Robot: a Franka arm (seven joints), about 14 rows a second.
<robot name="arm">
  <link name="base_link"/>
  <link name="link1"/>
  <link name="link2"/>
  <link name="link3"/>
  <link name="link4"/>
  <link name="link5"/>
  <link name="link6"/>
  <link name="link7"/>
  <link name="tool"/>
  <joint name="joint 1" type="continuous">
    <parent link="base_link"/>
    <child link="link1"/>
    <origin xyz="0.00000 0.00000 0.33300" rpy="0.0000 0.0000 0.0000"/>
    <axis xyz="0 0 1"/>
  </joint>
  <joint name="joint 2" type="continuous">
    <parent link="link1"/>
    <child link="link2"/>
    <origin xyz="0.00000 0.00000 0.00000" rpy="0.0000 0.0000 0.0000"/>
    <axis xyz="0 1 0"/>
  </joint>
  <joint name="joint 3" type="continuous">
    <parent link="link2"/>
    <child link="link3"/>
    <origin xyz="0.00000 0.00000 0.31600" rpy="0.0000 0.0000 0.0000"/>
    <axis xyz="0 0 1"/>
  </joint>
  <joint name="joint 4" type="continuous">
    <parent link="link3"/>
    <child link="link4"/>
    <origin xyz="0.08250 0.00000 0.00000" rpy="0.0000 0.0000 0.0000"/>
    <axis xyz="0 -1 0"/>
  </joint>
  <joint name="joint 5" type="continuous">
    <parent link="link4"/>
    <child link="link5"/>
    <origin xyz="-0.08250 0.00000 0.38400" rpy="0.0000 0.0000 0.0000"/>
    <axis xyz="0 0 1"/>
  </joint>
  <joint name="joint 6" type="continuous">
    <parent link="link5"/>
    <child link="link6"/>
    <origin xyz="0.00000 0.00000 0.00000" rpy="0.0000 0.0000 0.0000"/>
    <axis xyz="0 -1 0"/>
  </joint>
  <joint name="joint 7" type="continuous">
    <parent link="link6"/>
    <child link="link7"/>
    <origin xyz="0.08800 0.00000 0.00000" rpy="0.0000 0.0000 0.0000"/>
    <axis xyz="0 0 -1"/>
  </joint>
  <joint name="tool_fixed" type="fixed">
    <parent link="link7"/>
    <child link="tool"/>
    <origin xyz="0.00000 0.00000 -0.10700" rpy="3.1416 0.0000 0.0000"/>
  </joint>
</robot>
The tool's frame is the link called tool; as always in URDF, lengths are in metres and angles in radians. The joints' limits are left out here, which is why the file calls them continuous.
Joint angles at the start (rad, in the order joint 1, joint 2, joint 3, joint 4, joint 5, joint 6, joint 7): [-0.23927 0.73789 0.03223 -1.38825 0.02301 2.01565 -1.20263]
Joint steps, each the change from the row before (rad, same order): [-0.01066 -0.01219 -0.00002 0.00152 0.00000 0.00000 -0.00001]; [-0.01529 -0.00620 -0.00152 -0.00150 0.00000 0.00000 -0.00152]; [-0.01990 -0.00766 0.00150 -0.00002 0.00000 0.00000 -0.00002]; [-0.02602 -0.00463 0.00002 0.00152 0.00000 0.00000 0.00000]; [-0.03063 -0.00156 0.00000 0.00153 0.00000 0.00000 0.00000]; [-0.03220 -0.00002 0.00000 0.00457 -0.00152 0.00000 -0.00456]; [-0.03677 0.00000 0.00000 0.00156 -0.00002 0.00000 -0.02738]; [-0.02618 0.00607 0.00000 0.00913 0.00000 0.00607 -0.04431]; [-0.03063 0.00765 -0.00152 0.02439 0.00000 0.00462 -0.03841]
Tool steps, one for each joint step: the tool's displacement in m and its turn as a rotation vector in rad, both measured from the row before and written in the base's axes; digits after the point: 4 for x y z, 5 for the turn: [-0.0005 -0.0078 0.0094 -0.00330 -0.01331 -0.01070]; [-0.0027 -0.0116 0.0038 -0.00208 -0.00438 -0.01489]; [-0.0029 -0.0132 0.0055 -0.00113 -0.00762 -0.01875]; [-0.0045 -0.0182 0.0040 -0.00176 -0.00589 -0.02604]; [-0.0061 -0.0213 0.0018 -0.00096 -0.00294 -0.03066]; [-0.0066 -0.0225 0.0021 -0.00250 -0.00420 -0.02700]; [-0.0092 -0.0250 0.0007 0.00080 -0.00316 -0.00950]; [-0.0050 -0.0186 0.0003 -0.00155 -0.01118 0.01757]; [-0.0045 -0.0237 0.0060 -0.00857 -0.02121 0.00587]
